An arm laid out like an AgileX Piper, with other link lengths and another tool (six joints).
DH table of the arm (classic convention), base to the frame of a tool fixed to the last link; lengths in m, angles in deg. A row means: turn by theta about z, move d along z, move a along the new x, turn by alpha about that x. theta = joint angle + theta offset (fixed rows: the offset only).
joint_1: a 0  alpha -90  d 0.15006  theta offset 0
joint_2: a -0.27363  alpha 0  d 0  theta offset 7.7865
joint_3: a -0.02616  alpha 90  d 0  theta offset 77.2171
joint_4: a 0  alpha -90  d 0.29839  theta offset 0
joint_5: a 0  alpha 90  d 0  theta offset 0
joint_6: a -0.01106  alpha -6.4  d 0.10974  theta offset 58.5
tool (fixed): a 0  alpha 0  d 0.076  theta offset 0
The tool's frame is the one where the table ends.
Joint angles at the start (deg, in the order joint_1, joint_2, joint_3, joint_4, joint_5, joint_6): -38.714, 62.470, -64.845, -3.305, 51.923, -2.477
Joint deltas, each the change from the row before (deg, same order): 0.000, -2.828, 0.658, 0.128, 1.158, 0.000; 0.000, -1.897, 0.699, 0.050, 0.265, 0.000; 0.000, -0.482, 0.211, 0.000, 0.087, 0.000; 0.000, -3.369, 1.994, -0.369, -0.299, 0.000; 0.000, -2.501, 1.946, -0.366, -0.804, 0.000; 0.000, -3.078, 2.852, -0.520, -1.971, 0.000; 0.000, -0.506, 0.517, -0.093, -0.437, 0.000
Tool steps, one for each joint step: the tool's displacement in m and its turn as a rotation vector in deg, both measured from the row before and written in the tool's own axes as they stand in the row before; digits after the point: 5 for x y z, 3 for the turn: 0.00136, -0.00104, -0.01564, -0.851, -0.558, 0.114; 0.00097, -0.00084, -0.00927, -0.773, -0.526, 0.024; 0.00038, -0.00046, -0.00220, -0.147, -0.111, 0.000; 0.00230, -0.00418, -0.01296, -1.194, -1.194, -0.292; 0.00221, -0.00413, -0.00739, -0.951, -0.990, -0.306; 0.00263, -0.00497, -0.00688, -1.589, -1.528, -0.486; 0.00041, -0.00076, -0.00093, -0.314, -0.288, -0.093
